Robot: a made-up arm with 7 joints.
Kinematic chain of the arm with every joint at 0, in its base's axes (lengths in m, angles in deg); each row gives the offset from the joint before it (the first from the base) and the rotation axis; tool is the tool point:
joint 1: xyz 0 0 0.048 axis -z
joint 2: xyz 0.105 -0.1 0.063 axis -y
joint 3: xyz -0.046 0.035 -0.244 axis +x
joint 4: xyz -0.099 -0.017 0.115 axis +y
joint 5: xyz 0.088 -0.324 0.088 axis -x
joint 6: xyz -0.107 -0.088 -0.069 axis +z
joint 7: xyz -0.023 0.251 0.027 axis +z
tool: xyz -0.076 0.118 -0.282
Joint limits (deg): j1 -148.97..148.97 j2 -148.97..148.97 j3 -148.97..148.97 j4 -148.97..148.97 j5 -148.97..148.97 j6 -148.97..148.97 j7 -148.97..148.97
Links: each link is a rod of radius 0.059 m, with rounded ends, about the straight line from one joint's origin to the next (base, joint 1, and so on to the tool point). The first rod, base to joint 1, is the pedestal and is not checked.
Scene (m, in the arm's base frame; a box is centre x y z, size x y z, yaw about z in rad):
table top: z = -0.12
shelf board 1: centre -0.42 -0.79 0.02 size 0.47 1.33 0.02 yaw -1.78
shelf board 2: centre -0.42 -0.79 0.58 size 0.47 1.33 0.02 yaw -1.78
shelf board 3: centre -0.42 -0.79 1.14 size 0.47 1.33 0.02 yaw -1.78
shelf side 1: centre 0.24 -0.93 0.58 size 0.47 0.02 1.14 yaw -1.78
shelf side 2: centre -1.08 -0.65 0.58 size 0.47 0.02 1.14 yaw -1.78
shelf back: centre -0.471 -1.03 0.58 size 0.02 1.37 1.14 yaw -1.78
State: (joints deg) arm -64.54 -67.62 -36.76 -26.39 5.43 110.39 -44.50
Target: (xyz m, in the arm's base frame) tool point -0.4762 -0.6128 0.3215
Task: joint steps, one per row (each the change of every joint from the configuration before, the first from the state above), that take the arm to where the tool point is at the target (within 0.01 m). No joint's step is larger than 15 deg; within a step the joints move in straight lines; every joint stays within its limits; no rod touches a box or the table.
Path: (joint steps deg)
1: -5.95 -2.04 -11.75 -2.95 -6.82 -13.56 -7.43
2: -5.96 -2.04 -11.75 -2.95 -6.82 -13.57 -7.42
3: -5.95 -2.04 -11.75 -2.94 -6.82 -13.56 -7.43
4: -5.96 -2.04 -11.74 -2.95 -6.82 -13.56 -7.43
5: 14.29 0.17 11.66 -0.28 6.03 7.59 9.91
6: 14.28 0.16 11.66 -0.27 6.03 7.59 9.91
7: 14.28 0.17 11.67 -0.28 6.03 7.59 9.90
8: 14.29 0.17 11.66 -0.27 6.03 7.59 9.91
9: 14.28 0.17 11.67 -0.28 6.02 7.59 9.90
10: 3.29 1.48 9.97 5.51 -3.34 3.23 -6.56
11: 3.29 1.49 9.97 5.52 -3.35 3.23 -6.56
12: 3.28 1.49 9.97 5.51 -3.35 3.22 -6.56

